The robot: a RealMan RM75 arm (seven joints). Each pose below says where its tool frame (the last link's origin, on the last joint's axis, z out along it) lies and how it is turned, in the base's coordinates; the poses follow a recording.
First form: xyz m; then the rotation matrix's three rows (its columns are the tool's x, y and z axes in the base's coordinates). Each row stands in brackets.
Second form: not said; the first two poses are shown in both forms.
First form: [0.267 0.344 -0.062], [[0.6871 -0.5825 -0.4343], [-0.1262 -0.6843 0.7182], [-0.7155 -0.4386 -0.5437]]
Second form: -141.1 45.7 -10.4 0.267 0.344 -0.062
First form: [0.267 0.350 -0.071], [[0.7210 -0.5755 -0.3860], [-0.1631 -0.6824 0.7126], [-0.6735 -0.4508 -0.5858]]
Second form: -142.4 42.3 -12.7 0.267 0.350 -0.071
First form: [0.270 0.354 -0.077], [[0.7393 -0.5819 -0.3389], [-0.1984 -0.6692 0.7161], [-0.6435 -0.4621 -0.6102]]
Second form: -142.9 40.1 -15.0 0.270 0.354 -0.077
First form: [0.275 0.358 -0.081], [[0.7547 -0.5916 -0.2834], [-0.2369 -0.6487 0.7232], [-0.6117 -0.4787 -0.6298]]
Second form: -142.8 37.7 -17.4 0.275 0.358 -0.081
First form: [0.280 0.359 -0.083], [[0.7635 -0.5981 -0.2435], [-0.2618 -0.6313 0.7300], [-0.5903 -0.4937 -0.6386]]
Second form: -142.3 36.2 -18.9 0.280 0.359 -0.083
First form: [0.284 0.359 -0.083], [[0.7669 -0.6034 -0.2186], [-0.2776 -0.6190 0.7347], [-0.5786 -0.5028 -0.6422]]
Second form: -141.9 35.4 -19.9 0.284 0.359 -0.083
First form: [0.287 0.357 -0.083], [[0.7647 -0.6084 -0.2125], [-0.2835 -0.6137 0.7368], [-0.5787 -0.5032 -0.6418]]
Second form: -141.9 35.4 -20.3 0.287 0.357 -0.083
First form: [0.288 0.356 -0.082], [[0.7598 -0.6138 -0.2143], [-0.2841 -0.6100 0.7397], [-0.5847 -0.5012 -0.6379]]
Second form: -141.8 35.8 -20.5 0.288 0.356 -0.082
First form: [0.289 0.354 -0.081], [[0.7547 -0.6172 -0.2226], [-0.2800 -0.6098 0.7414], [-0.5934 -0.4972 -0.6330]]
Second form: -141.9 36.4 -20.4 0.289 0.354 -0.081
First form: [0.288 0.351 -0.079], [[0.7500 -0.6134 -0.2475], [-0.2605 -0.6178 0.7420], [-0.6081 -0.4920 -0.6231]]
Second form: -141.7 37.4 -19.2 0.288 0.351 -0.079
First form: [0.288 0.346 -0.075], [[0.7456 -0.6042 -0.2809], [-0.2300 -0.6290 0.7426], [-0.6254 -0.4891 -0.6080]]
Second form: -141.2 38.7 -17.1 0.288 0.346 -0.075
